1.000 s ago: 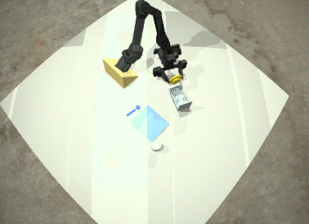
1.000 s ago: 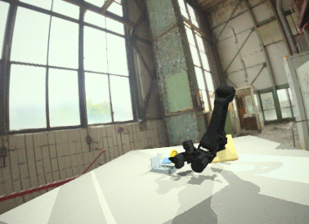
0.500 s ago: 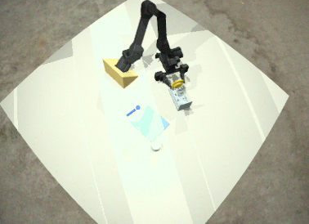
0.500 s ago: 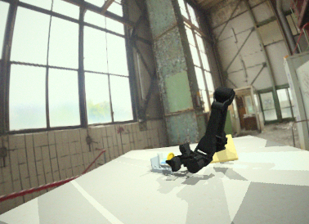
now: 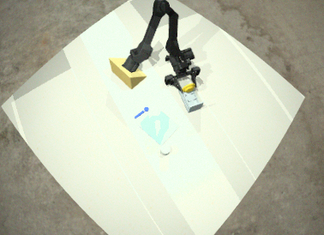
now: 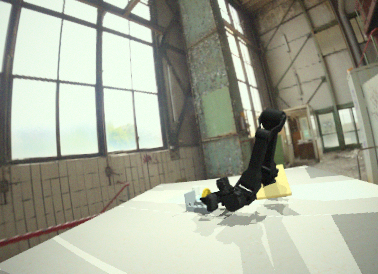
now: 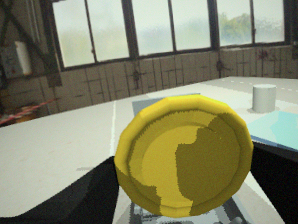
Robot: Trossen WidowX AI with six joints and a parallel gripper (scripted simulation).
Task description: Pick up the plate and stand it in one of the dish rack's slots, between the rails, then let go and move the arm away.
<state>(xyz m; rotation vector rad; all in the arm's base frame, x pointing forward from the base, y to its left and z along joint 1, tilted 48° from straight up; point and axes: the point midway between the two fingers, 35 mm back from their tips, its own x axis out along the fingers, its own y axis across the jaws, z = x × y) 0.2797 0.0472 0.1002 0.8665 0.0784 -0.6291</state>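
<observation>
The yellow plate lies 10 mm behind my gripper tip. The rest, counted from my gripper tip: grey dish rack (40 mm below, 20 mm to the right, 20 mm ahead); then blue utensil (210 mm to the right, 130 mm behind, 60 mm below); then light blue mat (220 mm to the right, 60 mm below, 20 mm behind).
</observation>
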